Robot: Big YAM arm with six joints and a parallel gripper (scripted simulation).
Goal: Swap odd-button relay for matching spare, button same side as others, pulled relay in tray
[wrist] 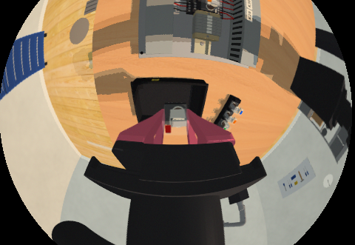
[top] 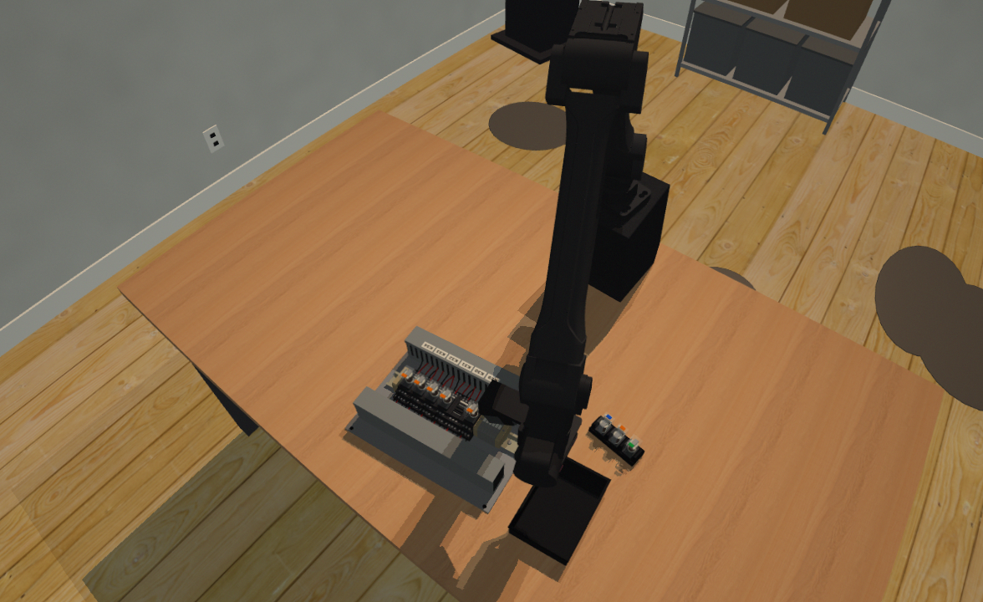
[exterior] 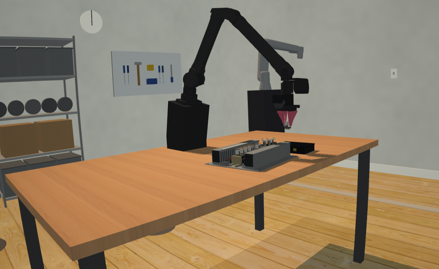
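My gripper is now 12 cm above the black tray and 5 cm to the right of it. Also, from my hand: blue-button relay 17 cm behind, 11 cm below, 1 cm to the right; green-button relay 18 cm behind, 11 cm below, 6 cm to the left; black spare holder 17 cm behind, 12 cm below, 3 cm to the left.
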